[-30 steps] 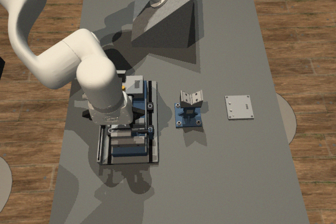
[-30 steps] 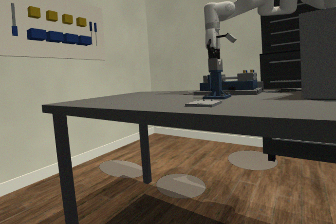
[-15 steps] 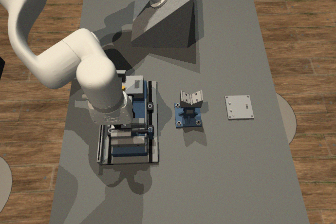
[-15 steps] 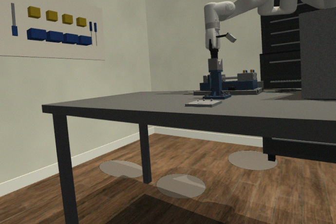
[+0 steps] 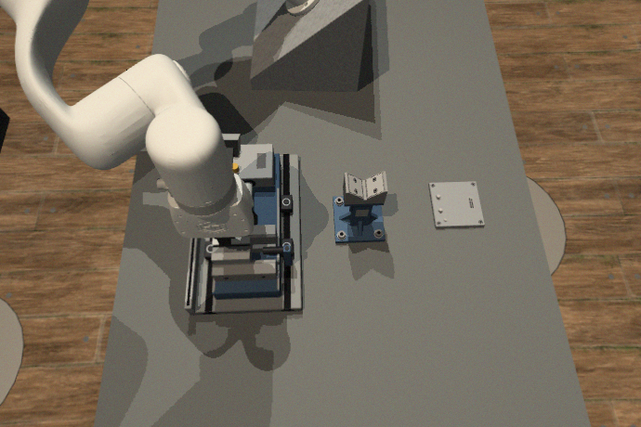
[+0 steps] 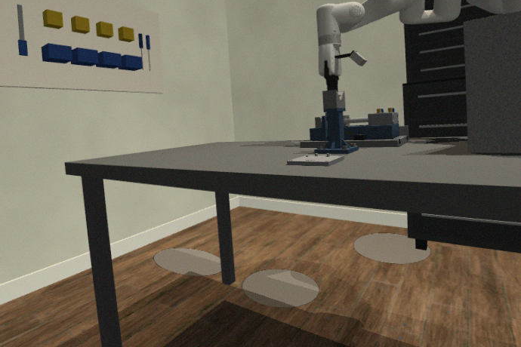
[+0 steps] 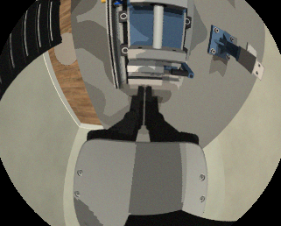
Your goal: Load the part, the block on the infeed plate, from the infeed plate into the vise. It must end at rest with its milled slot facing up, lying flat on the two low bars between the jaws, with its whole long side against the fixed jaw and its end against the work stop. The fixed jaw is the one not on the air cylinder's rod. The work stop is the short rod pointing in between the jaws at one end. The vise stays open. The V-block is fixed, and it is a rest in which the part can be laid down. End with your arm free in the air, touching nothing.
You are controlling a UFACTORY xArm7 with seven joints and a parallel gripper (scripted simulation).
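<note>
Now: hand 8 cm above the part. The rest, counted from my hand: moving jaw (3 cm behind, 2 cm to the left, 10 cm below); then fixed jaw (3 cm ahead, 2 cm to the left, 10 cm below); then work stop (7 cm to the left, 9 cm below).
</note>
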